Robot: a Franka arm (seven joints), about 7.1 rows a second.
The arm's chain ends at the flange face. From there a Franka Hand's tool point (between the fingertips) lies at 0.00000 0.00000 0.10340 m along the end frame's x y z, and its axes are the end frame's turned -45 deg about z.
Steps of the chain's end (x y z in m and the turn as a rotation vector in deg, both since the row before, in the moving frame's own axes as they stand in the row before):
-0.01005, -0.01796, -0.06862, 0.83, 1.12, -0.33
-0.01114, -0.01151, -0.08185, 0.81, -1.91, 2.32
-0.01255, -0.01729, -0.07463, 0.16, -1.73, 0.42
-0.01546, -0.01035, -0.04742, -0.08, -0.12, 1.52
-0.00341, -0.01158, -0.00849, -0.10, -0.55, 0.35
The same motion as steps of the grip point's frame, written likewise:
0.00808, -0.01944, -0.06865, -0.21, 1.38, -0.33
-0.00107, -0.01951, -0.08192, 1.92, -0.78, 2.32
0.00136, -0.02352, -0.07468, 1.34, -1.11, 0.42
-0.00387, -0.01830, -0.04742, 0.03, -0.14, 1.52
0.00495, -0.01118, -0.00849, 0.32, -0.46, 0.35

